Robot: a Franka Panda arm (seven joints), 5 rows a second.
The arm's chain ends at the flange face. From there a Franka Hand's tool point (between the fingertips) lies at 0.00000 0.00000 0.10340 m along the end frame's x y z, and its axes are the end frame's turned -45 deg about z.
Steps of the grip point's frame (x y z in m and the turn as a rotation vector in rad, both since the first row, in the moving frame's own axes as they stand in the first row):
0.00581 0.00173 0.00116 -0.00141 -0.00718 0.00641
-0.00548 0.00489 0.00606 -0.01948 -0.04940 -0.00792
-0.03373 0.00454 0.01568 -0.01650 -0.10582 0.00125
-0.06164 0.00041 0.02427 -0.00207 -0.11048 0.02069
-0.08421 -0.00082 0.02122 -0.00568 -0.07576 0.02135
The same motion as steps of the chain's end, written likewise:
0.00576 -0.00351 0.00116 -0.00607 -0.00408 0.00641
0.00175 0.00229 0.00621 -0.04871 -0.02116 -0.00792
-0.01412 0.01814 0.01627 -0.08649 -0.06316 0.00125
-0.03530 0.03575 0.02490 -0.07958 -0.07666 0.02069
-0.05494 0.05307 0.02152 -0.05759 -0.04955 0.02135

